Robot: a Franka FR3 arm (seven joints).
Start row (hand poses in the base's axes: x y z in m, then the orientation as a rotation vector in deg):
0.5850 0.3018 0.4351 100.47 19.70 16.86
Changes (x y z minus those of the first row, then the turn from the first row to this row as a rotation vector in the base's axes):
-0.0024 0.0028 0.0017 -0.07 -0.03 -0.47
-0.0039 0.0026 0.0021 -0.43 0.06 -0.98
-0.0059 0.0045 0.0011 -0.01 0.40 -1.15
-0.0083 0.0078 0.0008 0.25 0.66 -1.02
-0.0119 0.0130 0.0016 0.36 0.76 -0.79
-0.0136 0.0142 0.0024 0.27 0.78 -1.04
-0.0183 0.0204 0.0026 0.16 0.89 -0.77
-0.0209 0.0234 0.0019 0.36 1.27 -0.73
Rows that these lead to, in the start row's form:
0.5826 0.3046 0.4368 100.45 19.27 16.53
0.5811 0.3044 0.4372 100.18 18.92 16.01
0.5791 0.3063 0.4362 100.68 18.97 15.68
0.5767 0.3096 0.4359 100.97 19.25 15.61
0.5731 0.3148 0.4367 101.07 19.51 15.71
0.5714 0.3160 0.4375 101.02 19.31 15.49
0.5667 0.3222 0.4377 100.90 19.64 15.57
0.5641 0.3252 0.4370 101.16 19.93 15.31

